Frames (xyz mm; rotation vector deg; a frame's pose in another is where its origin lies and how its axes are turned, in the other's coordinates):
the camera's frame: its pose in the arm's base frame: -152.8 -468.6 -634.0 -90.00 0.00 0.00
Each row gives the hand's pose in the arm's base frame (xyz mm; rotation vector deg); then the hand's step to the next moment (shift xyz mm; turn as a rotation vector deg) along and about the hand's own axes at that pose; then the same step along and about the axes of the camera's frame.
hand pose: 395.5 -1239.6 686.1 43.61 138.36 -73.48
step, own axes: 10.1 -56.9 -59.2 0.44 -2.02 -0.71
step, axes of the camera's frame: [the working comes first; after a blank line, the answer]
step, axes of the arm's base frame: -42.3 26.2 66.1 -1.54 -0.20 1.53

-42.3 -66.1 26.2 -1.54 -1.53 -0.20
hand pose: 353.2 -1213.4 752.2 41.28 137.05 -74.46
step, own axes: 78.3 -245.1 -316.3 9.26 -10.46 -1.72
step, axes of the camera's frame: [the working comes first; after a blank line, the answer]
step, axes of the arm's base frame: -217.4 176.8 296.3 -13.64 -0.78 3.40

-217.4 -296.3 176.8 -13.64 -3.40 -0.78
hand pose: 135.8 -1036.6 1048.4 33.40 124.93 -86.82
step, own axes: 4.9 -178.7 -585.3 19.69 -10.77 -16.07
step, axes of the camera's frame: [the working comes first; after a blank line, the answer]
step, axes of the arm's base frame: -162.7 495.5 320.3 -23.85 13.69 2.38

-162.7 -320.3 495.5 -23.85 -2.38 13.69
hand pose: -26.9 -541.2 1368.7 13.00 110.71 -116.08
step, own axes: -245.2 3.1 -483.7 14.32 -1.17 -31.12
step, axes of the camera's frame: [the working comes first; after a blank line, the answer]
step, axes of the arm's base frame: 175.8 510.8 47.7 -17.22 29.06 -5.82

175.8 -47.7 510.8 -17.22 5.82 29.06
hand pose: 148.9 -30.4 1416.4 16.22 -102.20 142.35
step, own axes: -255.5 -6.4 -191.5 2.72 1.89 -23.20
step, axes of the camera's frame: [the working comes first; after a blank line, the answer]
step, axes of the arm's base frame: 230.8 195.8 -101.7 -5.49 21.17 -8.42

230.8 101.7 195.8 -5.49 8.42 21.17
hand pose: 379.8 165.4 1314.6 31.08 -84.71 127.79
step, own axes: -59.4 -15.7 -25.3 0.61 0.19 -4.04
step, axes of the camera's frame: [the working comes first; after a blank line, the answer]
step, axes of the arm's base frame: 55.9 21.9 -28.4 -1.00 3.75 -1.29

55.9 28.4 21.9 -1.00 1.29 3.75
